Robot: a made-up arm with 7 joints.
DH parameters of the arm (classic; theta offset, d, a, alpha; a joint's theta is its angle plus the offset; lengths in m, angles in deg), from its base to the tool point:
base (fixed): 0 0 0 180
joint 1: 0 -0.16 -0.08 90
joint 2: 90 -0.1 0.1 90
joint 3: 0 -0.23 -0.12 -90
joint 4: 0 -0.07 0.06 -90
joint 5: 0 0.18 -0.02 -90
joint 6: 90 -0.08 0.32 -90
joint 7: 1.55 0 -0.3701 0
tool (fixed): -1.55 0.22 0 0
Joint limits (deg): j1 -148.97..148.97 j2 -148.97..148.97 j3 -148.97..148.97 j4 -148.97..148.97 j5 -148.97..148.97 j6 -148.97..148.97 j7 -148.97..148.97
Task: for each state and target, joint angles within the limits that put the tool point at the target. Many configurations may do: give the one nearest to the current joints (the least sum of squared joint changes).
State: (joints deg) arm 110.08 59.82 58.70 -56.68 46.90 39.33 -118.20
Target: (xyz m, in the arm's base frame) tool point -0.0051 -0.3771 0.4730
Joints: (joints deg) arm 106.21 80.76 55.94 -56.51 47.85 46.06 -126.79
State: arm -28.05 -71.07 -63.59 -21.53 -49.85 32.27 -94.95
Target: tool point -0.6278 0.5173 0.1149
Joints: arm 8.96 -42.52 -67.76 -16.92 -54.04 55.04 -115.74
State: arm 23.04 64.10 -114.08 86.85 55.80 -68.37 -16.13
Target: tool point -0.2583 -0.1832 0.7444
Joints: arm -0.22 87.71 -119.88 73.78 64.46 -72.93 -52.77
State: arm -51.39 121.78 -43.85 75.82 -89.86 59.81 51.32
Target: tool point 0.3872 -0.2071 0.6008
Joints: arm -18.49 102.75 -30.66 65.45 -77.09 31.70 54.21
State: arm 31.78 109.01 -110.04 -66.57 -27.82 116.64 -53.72
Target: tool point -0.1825 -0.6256 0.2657
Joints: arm -5.18 95.19 -127.86 -94.83 5.36 137.89 -75.44
